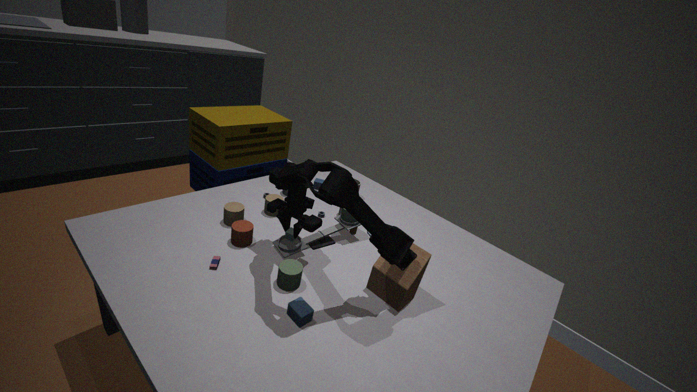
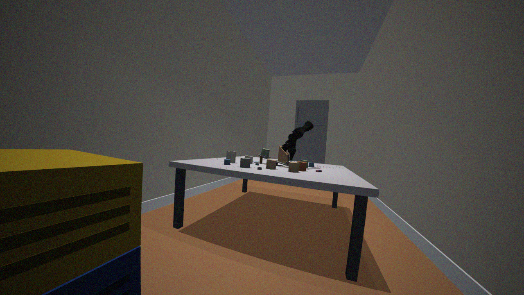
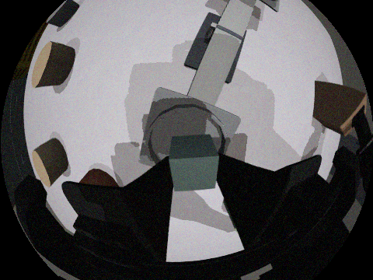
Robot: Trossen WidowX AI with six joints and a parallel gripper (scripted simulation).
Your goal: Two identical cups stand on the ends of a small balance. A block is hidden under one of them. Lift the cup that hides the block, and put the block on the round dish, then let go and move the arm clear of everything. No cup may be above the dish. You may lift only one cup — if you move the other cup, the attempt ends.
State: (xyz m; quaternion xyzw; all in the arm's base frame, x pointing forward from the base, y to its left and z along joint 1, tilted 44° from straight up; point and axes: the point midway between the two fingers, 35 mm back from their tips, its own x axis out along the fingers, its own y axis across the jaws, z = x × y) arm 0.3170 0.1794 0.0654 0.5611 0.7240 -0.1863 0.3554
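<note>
Right now the pale blue round dish is 8 cm behind my gripper tip, 39 cm to the right of it and 6 cm below it. The rest, counted from my gripper tip: red-brown cylinder: 13 cm ahead, 13 cm to the left, 3 cm below; then balance: 1 cm behind, 13 cm to the right, 3 cm below; then cup: 13 cm behind, 10 cm to the left, 3 cm below.
</note>
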